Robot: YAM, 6 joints.
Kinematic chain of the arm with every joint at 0, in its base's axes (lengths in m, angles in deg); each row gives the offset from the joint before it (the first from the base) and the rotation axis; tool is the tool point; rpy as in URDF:
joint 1: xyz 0 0 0.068 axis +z
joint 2: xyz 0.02 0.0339 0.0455 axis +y
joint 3: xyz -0.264 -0.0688 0 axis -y
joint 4: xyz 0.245 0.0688 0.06 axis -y
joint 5: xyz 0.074 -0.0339 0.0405 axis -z
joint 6: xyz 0.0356 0 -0.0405 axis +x
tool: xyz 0 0 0 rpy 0 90 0
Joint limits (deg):
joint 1: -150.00..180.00
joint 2: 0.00..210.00
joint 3: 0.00..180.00
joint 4: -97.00..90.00
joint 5: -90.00..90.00
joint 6: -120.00..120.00
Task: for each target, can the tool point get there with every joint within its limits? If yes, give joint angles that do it. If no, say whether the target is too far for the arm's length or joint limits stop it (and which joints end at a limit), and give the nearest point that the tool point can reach.
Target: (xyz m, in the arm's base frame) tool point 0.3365 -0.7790 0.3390
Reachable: no: too far | nearest point 0.2474 -0.5727 0.2778 | short by 0.233 m
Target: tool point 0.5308 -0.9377 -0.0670
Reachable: no: too far | nearest point 0.3138 -0.5543 0.0082 | short by 0.447 m
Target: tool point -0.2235 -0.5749 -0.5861
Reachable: no: too far | nearest point -0.1614 -0.4153 -0.3221 | short by 0.315 m
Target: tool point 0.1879 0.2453 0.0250
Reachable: yes | joints 56.76 120.14 44.85 5.68 39.59 35.14
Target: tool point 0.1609 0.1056 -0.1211
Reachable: yes | joints 36.28 162.25 60.45 -42.57 16.43 -100.42
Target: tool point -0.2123 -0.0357 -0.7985
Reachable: no: too far | nearest point -0.2318 -0.0028 -0.3798 | short by 0.420 m
